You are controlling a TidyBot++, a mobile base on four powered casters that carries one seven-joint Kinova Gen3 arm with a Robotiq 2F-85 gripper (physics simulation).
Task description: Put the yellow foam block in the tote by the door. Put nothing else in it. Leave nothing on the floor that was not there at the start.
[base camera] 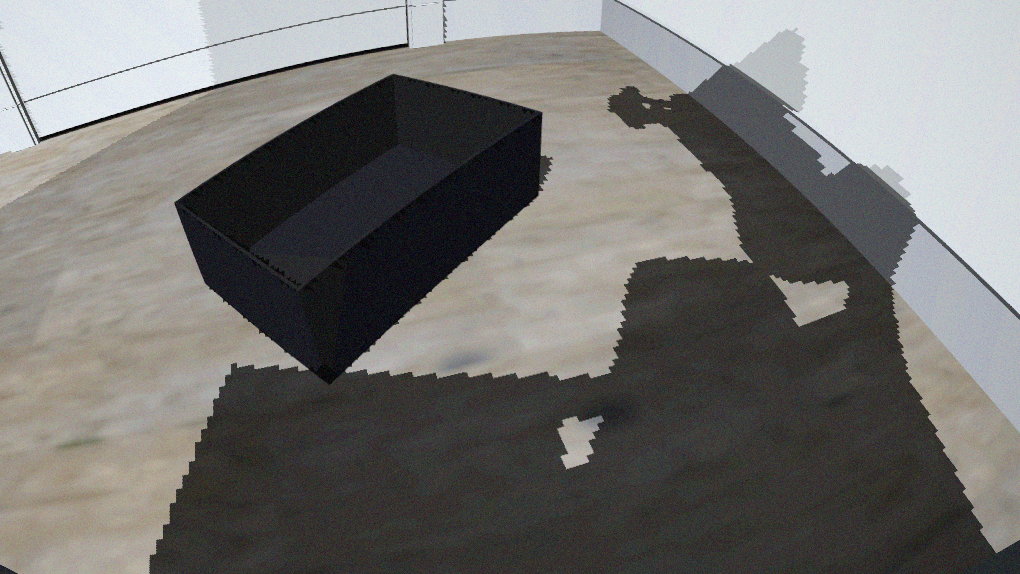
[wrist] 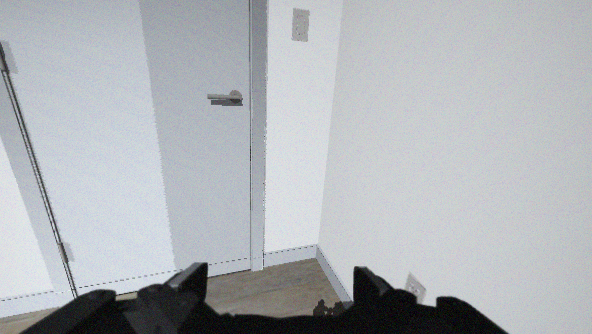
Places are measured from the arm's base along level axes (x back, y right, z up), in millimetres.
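Pixels of known places: gripper, fingertip midpoint: [wrist: 281,281].
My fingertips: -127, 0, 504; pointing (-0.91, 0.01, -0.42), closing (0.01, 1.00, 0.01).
Observation:
Behind a point stands the place of what it marks, as x, y, z.
The black tote [base camera: 442,235] @(-495, -42, -351) stands upright on the floor in the base camera view, left of the middle. Its inner floor shows in part, and no object shows on that part; the foot of its near wall's inner side is hidden. The tote does not show in the wrist view. The door [wrist: 205,165] @(-1059, -350, 229) is closed, with its lever handle at the right side. My gripper [wrist: 281,281] @(-127, 0, 504) is open, its two fingers apart at the bottom of the wrist view with nothing between them. The yellow foam block does not show in either view.
A white wall [wrist: 450,150] @(-609, 415, 466) runs along the right, with a baseboard [base camera: 955,306] @(-408, 462, -354) at its foot. The wall corner is right of the door. A dark shadow of the robot and its arm lies on the floor [base camera: 106,342] @(-404, -384, -397) before the tote and to its right.

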